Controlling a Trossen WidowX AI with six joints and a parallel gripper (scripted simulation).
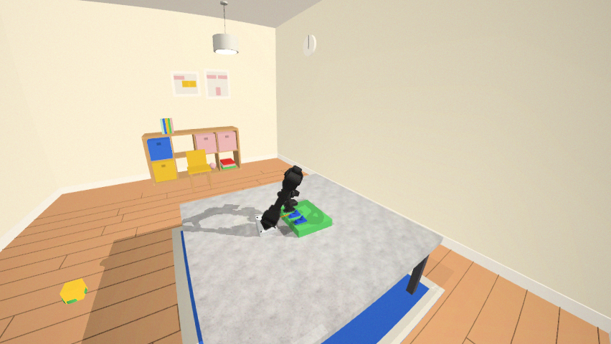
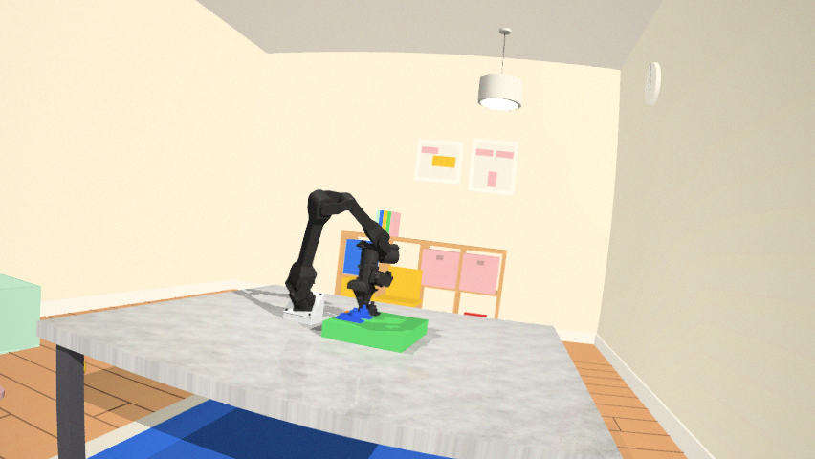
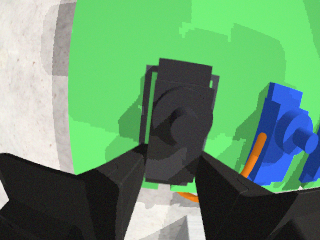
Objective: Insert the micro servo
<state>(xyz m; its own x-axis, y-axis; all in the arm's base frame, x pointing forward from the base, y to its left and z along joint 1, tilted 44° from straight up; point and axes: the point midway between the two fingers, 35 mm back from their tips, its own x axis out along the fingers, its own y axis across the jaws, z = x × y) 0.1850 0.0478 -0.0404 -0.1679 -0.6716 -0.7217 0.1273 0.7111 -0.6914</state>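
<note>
Now: the green deck 11 cm ahead of my gripper tip, 9 cm to the right of it and 3 cm below it.
</note>
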